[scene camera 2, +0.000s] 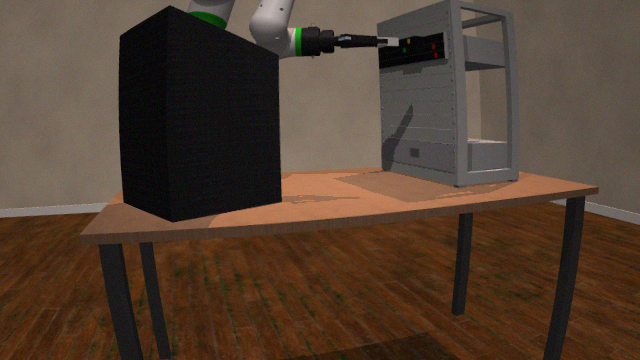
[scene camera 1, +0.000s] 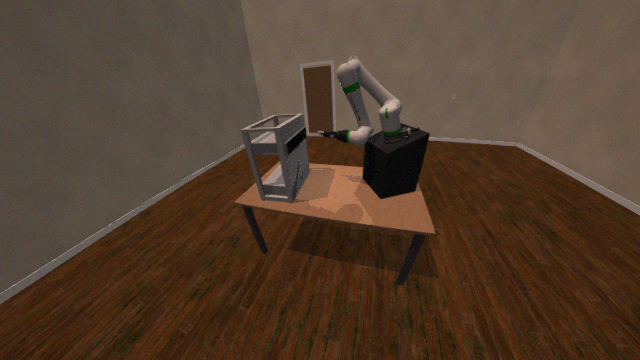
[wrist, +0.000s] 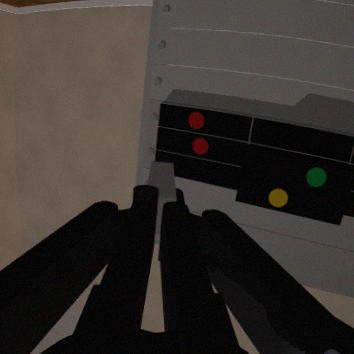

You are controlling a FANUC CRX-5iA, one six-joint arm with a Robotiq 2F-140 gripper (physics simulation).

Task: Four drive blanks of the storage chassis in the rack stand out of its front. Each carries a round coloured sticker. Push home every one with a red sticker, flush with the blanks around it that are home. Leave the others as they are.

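The black storage chassis sits high in the grey rack. In the wrist view, which shows the rack upside down, two red stickers lie one above the other at the left end; their blanks look flush with their neighbours. The blank with the yellow sticker and the one with the green sticker stand out of the front. My gripper is shut and empty, its tips in front of the rack and apart from it.
The grey rack stands on the wooden table. The black pedestal under the arm stands at the table's other end. A brown door is in the wall behind.
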